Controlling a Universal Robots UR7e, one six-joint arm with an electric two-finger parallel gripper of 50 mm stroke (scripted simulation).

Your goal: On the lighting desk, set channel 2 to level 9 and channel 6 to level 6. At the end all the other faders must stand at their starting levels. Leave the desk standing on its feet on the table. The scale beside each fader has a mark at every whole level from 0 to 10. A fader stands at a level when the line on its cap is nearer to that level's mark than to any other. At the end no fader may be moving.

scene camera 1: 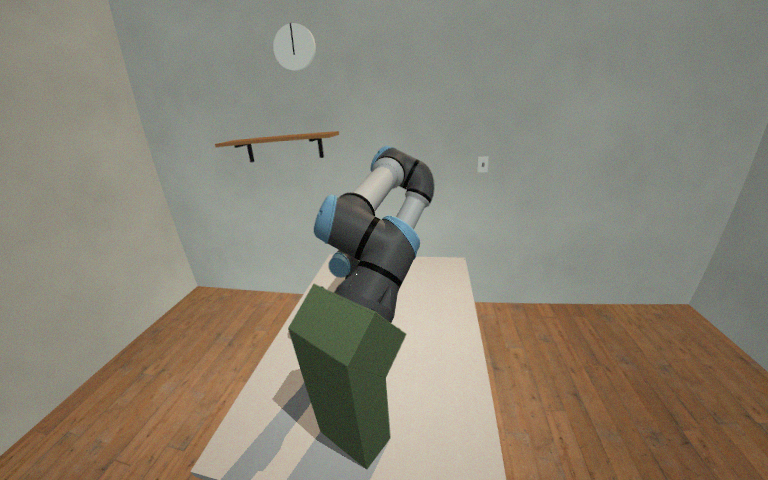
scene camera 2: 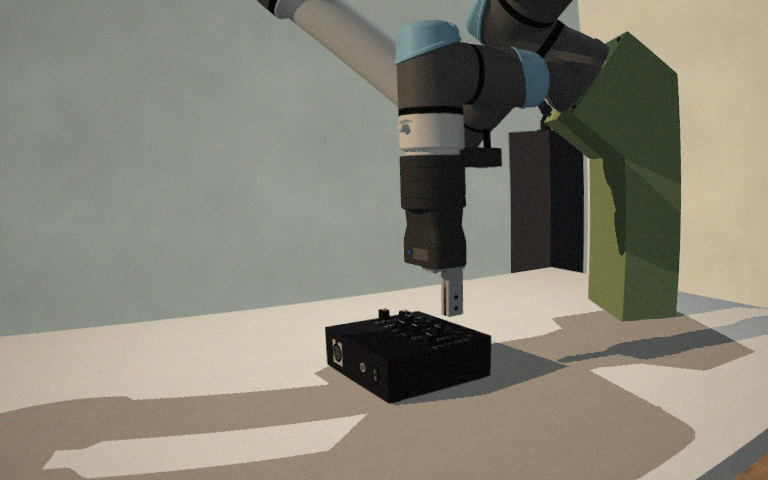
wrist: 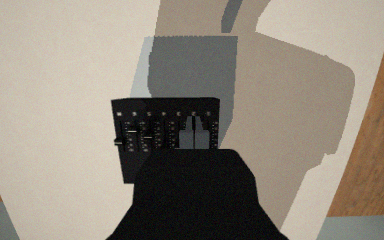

Path:
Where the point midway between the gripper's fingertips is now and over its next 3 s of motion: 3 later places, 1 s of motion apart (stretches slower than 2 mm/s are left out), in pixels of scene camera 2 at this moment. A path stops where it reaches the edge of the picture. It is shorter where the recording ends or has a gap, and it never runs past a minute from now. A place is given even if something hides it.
My gripper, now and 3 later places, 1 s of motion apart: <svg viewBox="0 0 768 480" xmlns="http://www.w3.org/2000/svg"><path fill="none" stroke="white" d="M452 314L452 321L451 328L444 330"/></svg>

